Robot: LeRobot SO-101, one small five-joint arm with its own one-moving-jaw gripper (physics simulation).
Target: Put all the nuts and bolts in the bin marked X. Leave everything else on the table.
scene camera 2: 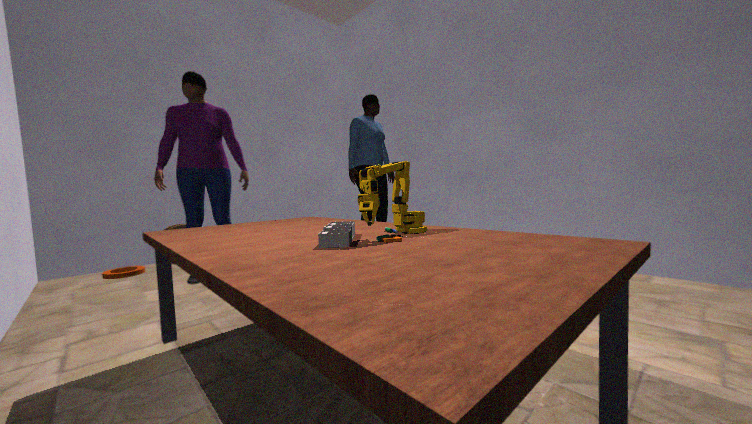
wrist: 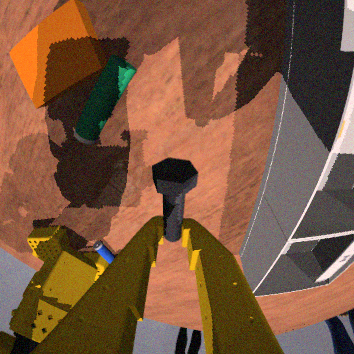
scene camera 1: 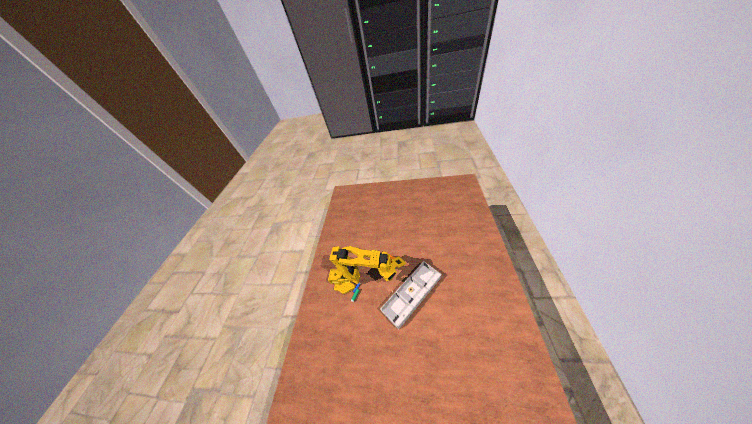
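Seen in the pictures: hand, its tool point: (scene camera 2: 371, 223) (wrist: 163, 226) (scene camera 1: 387, 277); arm's base, origin of its link: (scene camera 2: 407, 232) (wrist: 76, 247) (scene camera 1: 350, 280).
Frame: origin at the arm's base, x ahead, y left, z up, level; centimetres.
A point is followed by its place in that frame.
My gripper (scene camera 2: 370, 222) @(x 16.5, y -0.4, z 4.8 cm) (wrist: 173, 231) @(x 16.5, y -0.4, z 4.8 cm) is shut on a dark bolt (wrist: 175, 175) @(x 18.9, y 1.2, z 5.3 cm). In the wrist view its hexagonal head points away beyond the tips and the jaws press on the end of its shank. The gripper points down above the table, beside a grey-white tray (scene camera 1: 420, 301) @(x 28.7, y -8.7, z 2.6 cm) (scene camera 2: 335, 240) @(x 33.9, y 4.1, z 2.0 cm) (wrist: 286, 185) @(x 21.4, y -4.2, z 2.8 cm) with three compartments. A small orange-brown thing (scene camera 1: 410, 289) @(x 25.3, y -4.1, z 1.6 cm) lies in the middle compartment. The tray's markings are too small to read, so I cannot tell which compartment is marked X.
An orange block (wrist: 62, 55) @(x 17.7, y 8.4, z 1.0 cm) (scene camera 2: 392, 239) @(x 18.2, y 10.5, z 0.7 cm) and a dark green cylinder (wrist: 104, 102) @(x 17.4, y 5.0, z 1.3 cm) lie on the table (scene camera 1: 421, 368) @(x 27.5, y -28.1, z 0.0 cm) (scene camera 2: 421, 294) @(x 48.0, y 45.5, z 0.0 cm) near the arm. A blue piece (scene camera 1: 357, 287) @(x 3.7, y -3.1, z 0.8 cm) (wrist: 104, 251) @(x 4.2, y -2.2, z 0.7 cm) and a green piece (scene camera 1: 354, 296) @(x 3.0, y -6.8, z 1.3 cm) lie by the arm's base. Two people stand behind the table.
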